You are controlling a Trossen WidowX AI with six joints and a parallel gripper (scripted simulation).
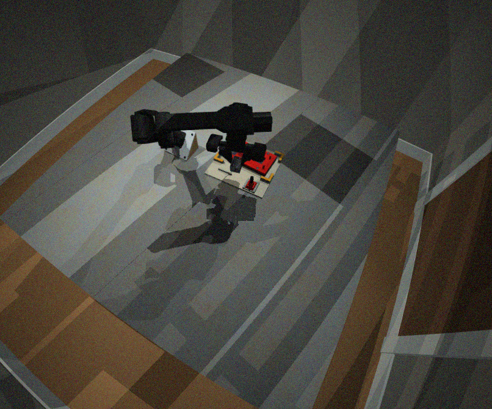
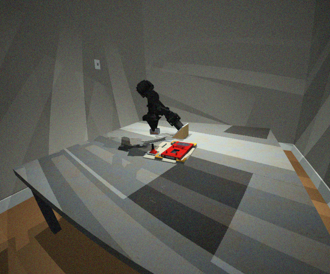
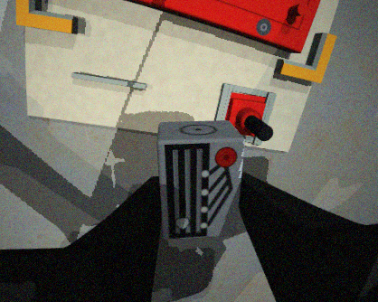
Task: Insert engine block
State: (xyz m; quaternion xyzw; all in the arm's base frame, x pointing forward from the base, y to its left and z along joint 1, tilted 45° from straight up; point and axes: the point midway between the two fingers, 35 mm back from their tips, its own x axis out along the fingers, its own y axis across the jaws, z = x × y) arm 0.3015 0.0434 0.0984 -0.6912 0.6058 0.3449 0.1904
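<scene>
The beige board is 1 cm behind my gripper tip, 11 cm to the left of it and 11 cm below it. From my gripper tip the other things lie so: black upright post: 6 cm ahead, 2 cm to the left, 9 cm below; engine block: 1 cm below.
</scene>
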